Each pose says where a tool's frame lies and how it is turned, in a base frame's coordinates. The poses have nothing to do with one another.
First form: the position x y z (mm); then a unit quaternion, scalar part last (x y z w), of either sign.
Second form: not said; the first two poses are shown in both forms.
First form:
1: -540, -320, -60, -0.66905, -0.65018, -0.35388, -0.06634
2: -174, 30, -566, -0.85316, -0.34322, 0.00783, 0.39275
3: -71, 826, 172, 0.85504, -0.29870, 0.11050, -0.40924
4: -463, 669, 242, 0.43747, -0.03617, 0.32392, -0.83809
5: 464, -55, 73, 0.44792, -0.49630, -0.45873, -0.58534
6: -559, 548, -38, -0.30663, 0.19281, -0.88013, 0.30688
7: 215, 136, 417, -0.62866, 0.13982, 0.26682, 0.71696
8: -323, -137, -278, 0.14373, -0.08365, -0.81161, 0.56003
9: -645, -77, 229, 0.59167, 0.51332, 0.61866, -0.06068
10: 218, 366, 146, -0.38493, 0.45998, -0.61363, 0.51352
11: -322, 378, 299, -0.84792, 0.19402, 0.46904, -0.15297
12: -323, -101, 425, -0.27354, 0.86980, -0.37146, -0.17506
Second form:
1: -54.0, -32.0, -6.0, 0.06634, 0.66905, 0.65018, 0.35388
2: -17.4, 3.0, -56.6, 0.39275, -0.85316, -0.34322, 0.00783
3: -7.1, 82.6, 17.2, 0.40924, -0.85504, 0.29870, -0.11050
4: -46.3, 66.9, 24.2, 0.83809, -0.43747, 0.03617, -0.32392
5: 46.4, -5.5, 7.3, 0.58534, -0.44792, 0.49630, 0.45873
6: -55.9, 54.8, -3.8, 0.30688, -0.30663, 0.19281, -0.88013
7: 21.5, 13.6, 41.7, 0.71696, -0.62866, 0.13982, 0.26682
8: -32.3, -13.7, -27.8, 0.56003, 0.14373, -0.08365, -0.81161
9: -64.5, -7.7, 22.9, 0.06068, -0.59167, -0.51332, -0.61866
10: 21.8, 36.6, 14.6, 0.51352, -0.38493, 0.45998, -0.61363
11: -32.2, 37.8, 29.9, 0.15297, 0.84792, -0.19402, -0.46904
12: -32.3, -10.1, 42.5, 0.17506, 0.27354, -0.86980, 0.37146
